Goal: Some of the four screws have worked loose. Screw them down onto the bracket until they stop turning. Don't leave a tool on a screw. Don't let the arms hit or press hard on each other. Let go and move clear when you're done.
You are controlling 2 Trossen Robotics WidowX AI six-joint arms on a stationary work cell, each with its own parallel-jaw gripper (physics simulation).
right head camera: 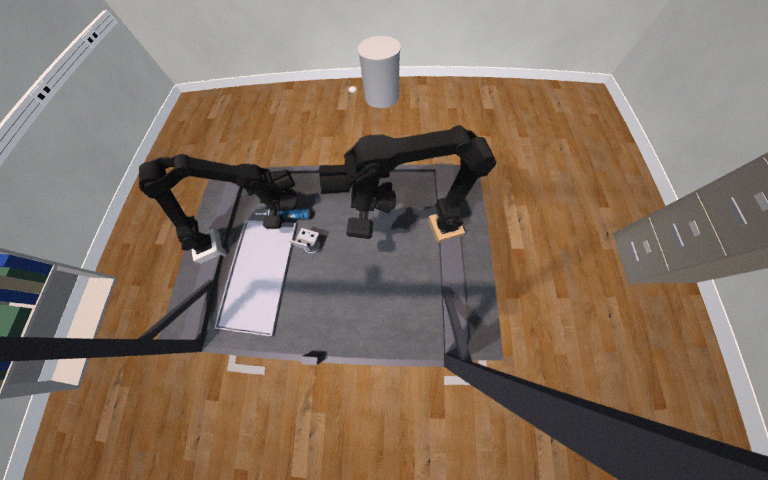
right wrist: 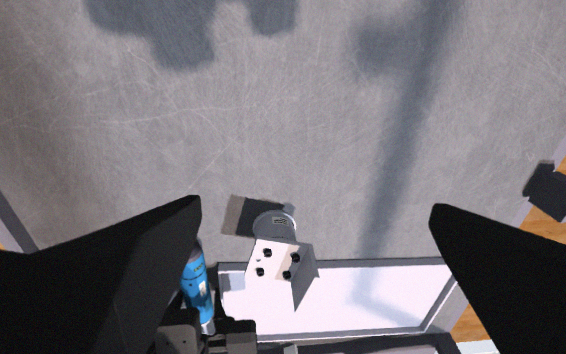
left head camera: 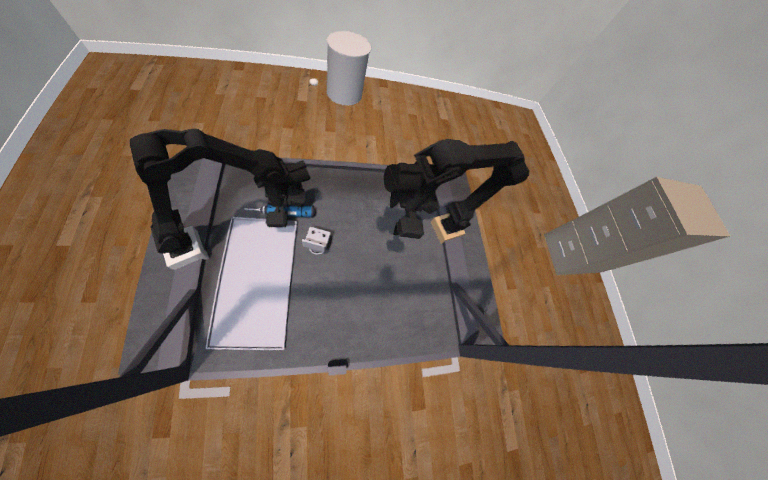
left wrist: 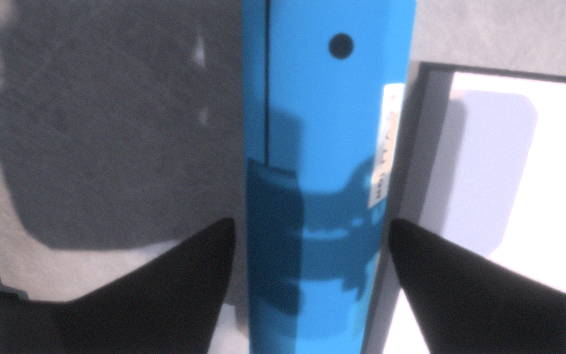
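Pixels of known places: left gripper, fingertip midpoint: (right head camera: 285, 215) (right wrist: 199, 290) (left head camera: 282, 212) (left wrist: 312, 230); right gripper, fingertip midpoint: (right head camera: 359, 220) (right wrist: 316, 210) (left head camera: 392, 220); left arm's base, link origin: (right head camera: 203, 244) (left head camera: 179, 245); right arm's base, link origin: (right head camera: 446, 224) (left head camera: 450, 225).
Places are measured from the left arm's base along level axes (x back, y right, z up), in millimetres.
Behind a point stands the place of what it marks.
Note:
A blue screwdriver (left head camera: 303, 211) @(x -388, y 39, z -20 mm) (right head camera: 298, 213) @(x -382, y 33, z -19 mm) (left wrist: 325, 125) @(x -363, y 14, z -17 mm) (right wrist: 194, 280) @(x -380, y 32, z -18 mm) lies on the table along the back end of the white tray. My left gripper (left head camera: 284, 208) @(x -323, y -3, z -49 mm) (right head camera: 279, 212) @(x -323, y -3, z -49 mm) (left wrist: 312, 230) @(x -323, y -3, z -49 mm) is open around its handle, a finger on each side, with narrow gaps between. A white bracket (left head camera: 315, 240) @(x -376, y 166, z 9 mm) (right head camera: 306, 236) @(x -387, y 155, z 10 mm) (right wrist: 274, 266) @(x -378, y 157, z 8 mm) stands right of the tray, with several dark screws in its top; one screw (right wrist: 267, 252) @(x -412, y 164, z 14 mm) shows clearly in the right wrist view. How deep the screws sit is unclear. My right gripper (left head camera: 417, 213) (right head camera: 370, 213) @(x -575, y 260, z 162 mm) (right wrist: 316, 210) @(x -575, y 260, z 162 mm) is open and empty, high above the table, right of the bracket.
The white tray (left head camera: 254, 316) @(x -112, y 289, z -54 mm) (right head camera: 252, 305) @(x -108, y 289, z -54 mm) (left wrist: 530, 210) @(x -293, y 73, z -54 mm) (right wrist: 395, 315) @(x -41, y 271, z -54 mm) lies at the left of the table. A small black block (left head camera: 338, 363) @(x -272, y 533, z -31 mm) (right head camera: 314, 356) @(x -277, y 539, z -11 mm) sits at the table's front edge. Dark frame bars rise at both front corners. The two arms are apart.

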